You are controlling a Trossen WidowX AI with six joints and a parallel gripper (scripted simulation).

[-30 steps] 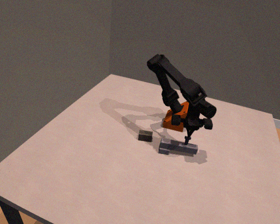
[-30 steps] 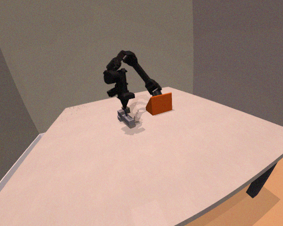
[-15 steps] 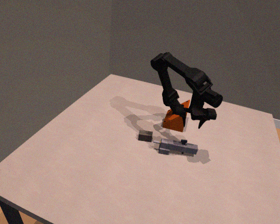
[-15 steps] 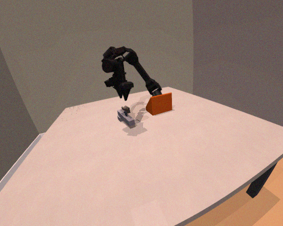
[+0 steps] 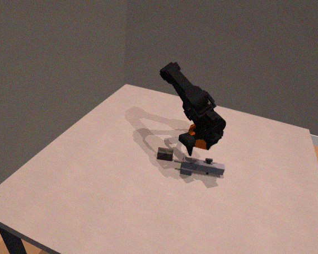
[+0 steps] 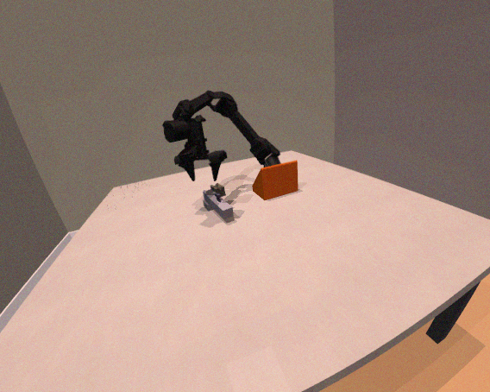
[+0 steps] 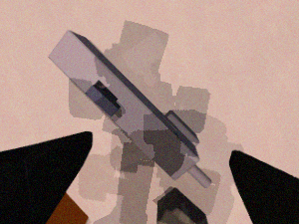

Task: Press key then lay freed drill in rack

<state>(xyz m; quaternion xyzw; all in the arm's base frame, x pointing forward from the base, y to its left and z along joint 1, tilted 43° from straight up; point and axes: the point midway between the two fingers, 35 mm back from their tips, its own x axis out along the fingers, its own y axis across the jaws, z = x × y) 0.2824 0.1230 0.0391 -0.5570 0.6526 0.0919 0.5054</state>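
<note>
The drill lies 1 cm behind my gripper tip, 3 cm to the right of it and 8 cm below it. From my gripper tip the other things lie so: t-shaped key 4 cm behind, 4 cm to the left, 7 cm below; then grey block 3 cm behind, 2 cm to the left, 9 cm below; then rack 5 cm behind, 16 cm to the right, 11 cm below.
</note>
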